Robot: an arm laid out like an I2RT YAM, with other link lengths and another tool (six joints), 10 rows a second.
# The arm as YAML. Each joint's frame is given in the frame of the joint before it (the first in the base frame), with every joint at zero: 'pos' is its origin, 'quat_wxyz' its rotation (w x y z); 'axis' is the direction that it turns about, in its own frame. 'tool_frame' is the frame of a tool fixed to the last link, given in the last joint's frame.
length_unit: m
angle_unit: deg
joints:
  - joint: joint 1
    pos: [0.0, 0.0, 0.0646]
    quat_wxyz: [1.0, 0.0, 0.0, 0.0]
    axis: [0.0, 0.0, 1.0]
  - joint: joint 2
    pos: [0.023, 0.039, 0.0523]
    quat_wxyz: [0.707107, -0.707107, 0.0, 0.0]
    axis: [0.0, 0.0, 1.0]
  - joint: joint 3
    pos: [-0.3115, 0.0, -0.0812]
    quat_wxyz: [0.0, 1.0, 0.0, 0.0]
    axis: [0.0, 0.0, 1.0]
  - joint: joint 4
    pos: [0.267, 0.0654, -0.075]
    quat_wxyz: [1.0, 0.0, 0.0, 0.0]
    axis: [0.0, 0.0, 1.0]
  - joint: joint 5
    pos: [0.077, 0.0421, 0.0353]
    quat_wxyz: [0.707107, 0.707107, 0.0, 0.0]
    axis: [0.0, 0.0, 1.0]
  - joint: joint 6
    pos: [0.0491, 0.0, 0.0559]
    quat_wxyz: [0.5, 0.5, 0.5, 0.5]
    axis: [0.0, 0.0, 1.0]
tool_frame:
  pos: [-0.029, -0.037, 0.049]
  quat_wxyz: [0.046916, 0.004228, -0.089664, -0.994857]
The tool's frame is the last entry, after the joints.
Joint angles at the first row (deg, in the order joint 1, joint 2, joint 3, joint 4, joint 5, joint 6):
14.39 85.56 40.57 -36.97 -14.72 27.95
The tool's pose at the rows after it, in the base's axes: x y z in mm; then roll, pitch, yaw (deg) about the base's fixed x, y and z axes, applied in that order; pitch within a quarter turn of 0, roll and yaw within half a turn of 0:
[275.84 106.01 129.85 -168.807 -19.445 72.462]
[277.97 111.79 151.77 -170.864 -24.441 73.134]
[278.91 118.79 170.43 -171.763 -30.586 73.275]
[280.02 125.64 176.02 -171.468 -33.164 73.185]
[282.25 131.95 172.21 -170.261 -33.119 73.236]
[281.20 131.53 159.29 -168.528 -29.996 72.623]
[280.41 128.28 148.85 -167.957 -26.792 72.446]
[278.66 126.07 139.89 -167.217 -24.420 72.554]
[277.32 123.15 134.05 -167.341 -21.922 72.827]
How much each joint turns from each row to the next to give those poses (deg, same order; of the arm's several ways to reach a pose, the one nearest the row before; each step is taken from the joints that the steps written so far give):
0.03 -0.82 0.56 0.38 -2.18 -0.09
0.17 -3.26 0.73 0.59 -3.12 1.00
0.22 -2.63 0.11 1.90 -4.47 2.01
0.90 -0.36 0.13 1.42 -1.90 1.74
0.98 1.54 0.52 0.37 -0.38 0.48
0.38 2.04 0.01 -1.18 1.70 -0.53
-0.01 1.46 -0.07 -1.03 2.24 -0.81
0.00 1.26 -0.20 -0.76 1.43 -0.85
0.06 0.67 -0.07 -0.78 2.05 -0.62

